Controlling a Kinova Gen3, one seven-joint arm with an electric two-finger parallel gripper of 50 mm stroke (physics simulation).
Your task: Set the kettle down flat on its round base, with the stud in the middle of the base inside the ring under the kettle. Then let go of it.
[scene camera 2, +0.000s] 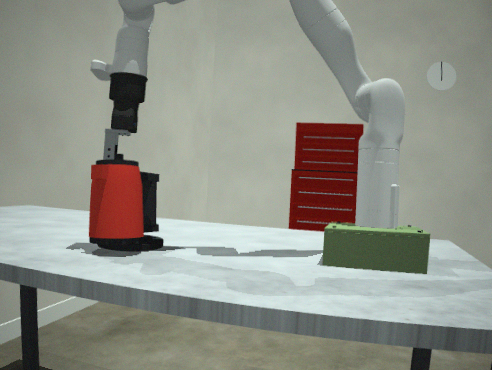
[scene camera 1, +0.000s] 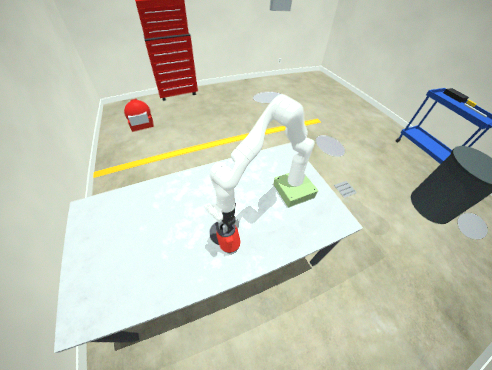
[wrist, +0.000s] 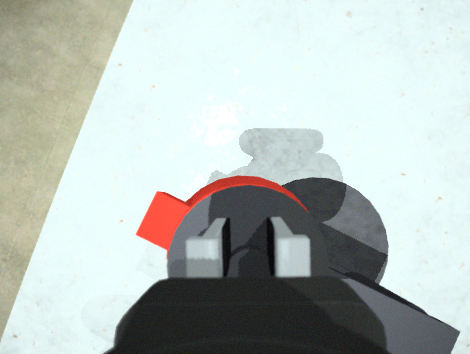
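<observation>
The red kettle [scene camera 1: 229,244] [scene camera 2: 117,202] [wrist: 159,220] stands close to upright, with its black handle [scene camera 2: 150,202] [wrist: 410,315] on the right in scene camera 2 and the wrist view. My gripper [scene camera 1: 227,228] [scene camera 2: 115,153] [wrist: 248,237] points down at the black lid and is shut on the kettle's lid knob. The round dark base [scene camera 1: 215,235] [scene camera 2: 155,243] [wrist: 367,220] lies flat on the table, off to one side of the kettle and partly covered by it. I cannot tell whether the kettle's bottom touches the base or the table. The stud and the ring are hidden.
The white table [scene camera 1: 125,260] [scene camera 2: 240,295] [wrist: 200,75] carries the kettle and base. The arm's green mounting block [scene camera 1: 296,191] [scene camera 2: 376,250] stands at the right. One table edge is near the kettle. A red tool chest [scene camera 1: 172,62] [scene camera 2: 325,200] stands on the floor beyond.
</observation>
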